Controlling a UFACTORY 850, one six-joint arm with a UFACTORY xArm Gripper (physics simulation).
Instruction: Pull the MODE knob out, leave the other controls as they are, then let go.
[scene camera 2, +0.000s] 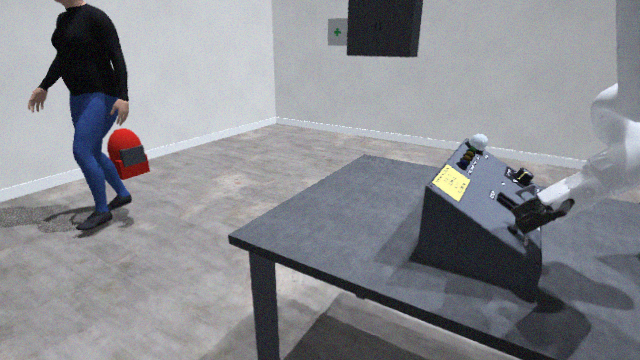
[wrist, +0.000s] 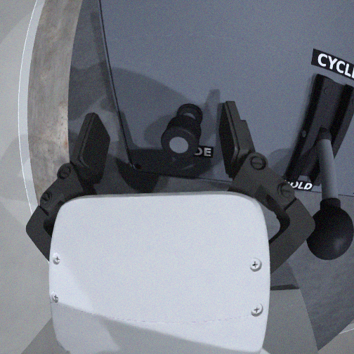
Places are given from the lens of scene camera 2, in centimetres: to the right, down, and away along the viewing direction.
my gripper (scene camera 2: 516, 221): 42, 9, 72
sloped control panel (scene camera 2: 466, 224): 31, 10, 72
